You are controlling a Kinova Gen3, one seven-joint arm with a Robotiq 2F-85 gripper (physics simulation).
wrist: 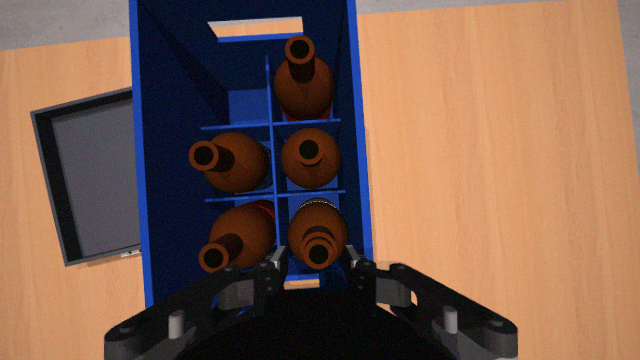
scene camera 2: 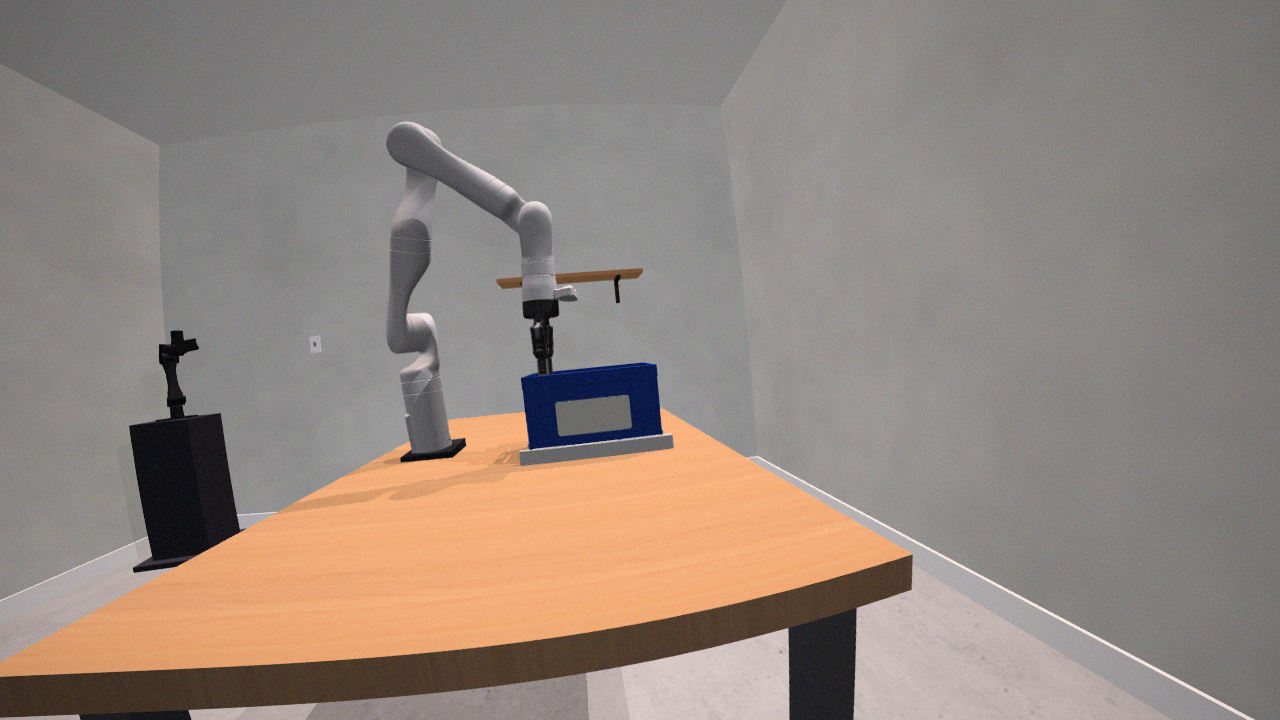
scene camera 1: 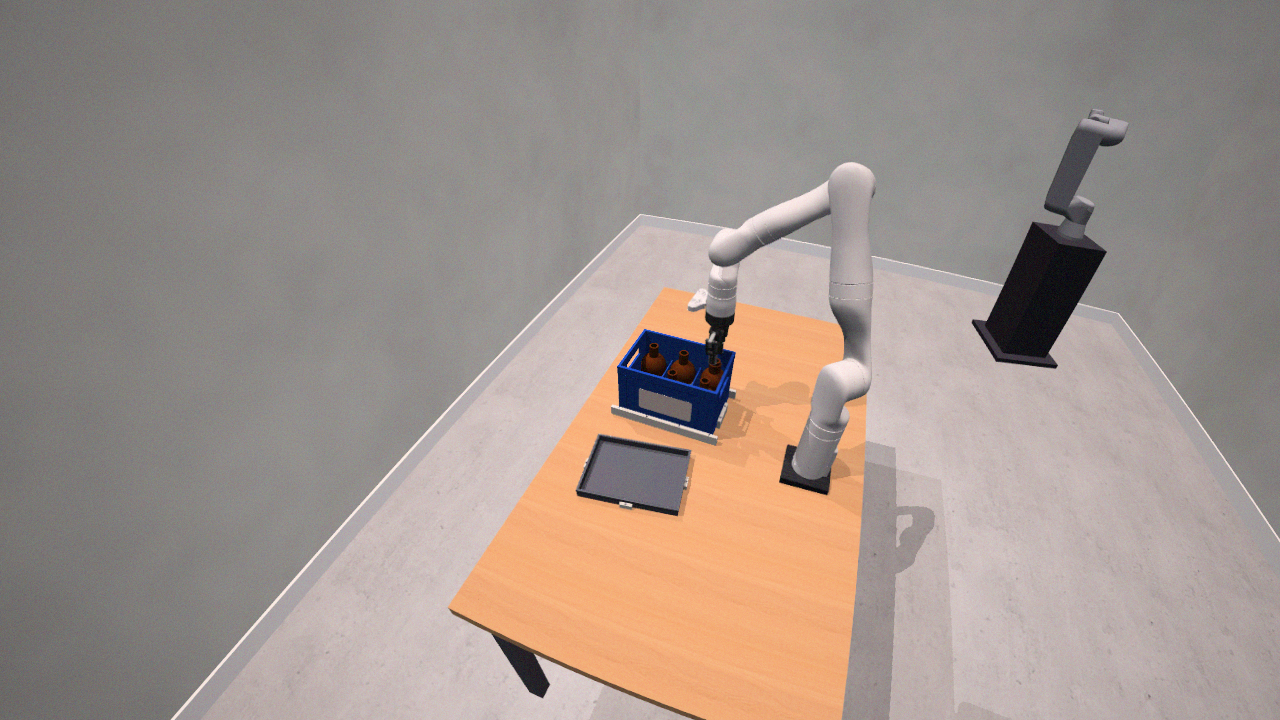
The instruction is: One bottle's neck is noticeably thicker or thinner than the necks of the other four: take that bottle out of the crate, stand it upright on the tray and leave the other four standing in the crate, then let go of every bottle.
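Places are measured from the arm's base along level axes (x ahead, y left, z up), in centimetres.
Where they show: gripper, fingertip midpoint: (wrist: 315, 257) (scene camera 1: 715, 358); arm's base, link origin: (scene camera 2: 432, 447) (scene camera 1: 808, 465).
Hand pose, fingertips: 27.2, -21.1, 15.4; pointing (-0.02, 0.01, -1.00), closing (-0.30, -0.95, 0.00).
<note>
Each offset is from my fingertips to the top centre of the thing, as dx, dy, dz. "pt": to the spot under its first point. Level surfaces: height alone.
The blue crate @[+10.0, +2.3, +0.4] (scene camera 1: 629, 395) (scene camera 2: 590, 383) (wrist: 139, 150) holds five upright brown bottles; its upper left compartment in the wrist view is empty. Left column: bottles @[+11.0, +6.7, -0.8] (wrist: 240, 165) @[+2.3, +8.5, -0.8] (wrist: 247, 235). Right column: a far bottle @[+17.4, -4.0, -0.8] (wrist: 304, 90), a middle bottle @[+8.8, -2.2, -0.8] (wrist: 325, 172) whose mouth ring looks smaller, and a near bottle @[-0.1, -0.2, -0.8] (wrist: 320, 227) (scene camera 1: 712, 376) with a stepped neck. Viewing angles make neck thickness hard to compare. My gripper (scene camera 1: 713, 358) (scene camera 2: 545, 368) (wrist: 315, 257) is partly open, pointing down, its fingers either side of that near bottle's neck in the wrist view, holding nothing. The tray @[pt +17.2, +28.1, -16.6] (scene camera 1: 635, 470) (wrist: 95, 185) is empty.
Pale rails (scene camera 1: 662, 424) (scene camera 2: 595, 449) run along the crate's foot on the wooden table @[dz -17.1] (scene camera 1: 680, 582) (scene camera 2: 501, 555) (wrist: 490, 150). Blue dividers @[+10.0, +2.3, -7.7] (wrist: 274, 165) separate the bottles. The arm's base (scene camera 1: 792, 479) (scene camera 2: 433, 450) stands beside the crate. A second arm's pedestal (scene camera 1: 1042, 295) (scene camera 2: 183, 483) stands off the table.
</note>
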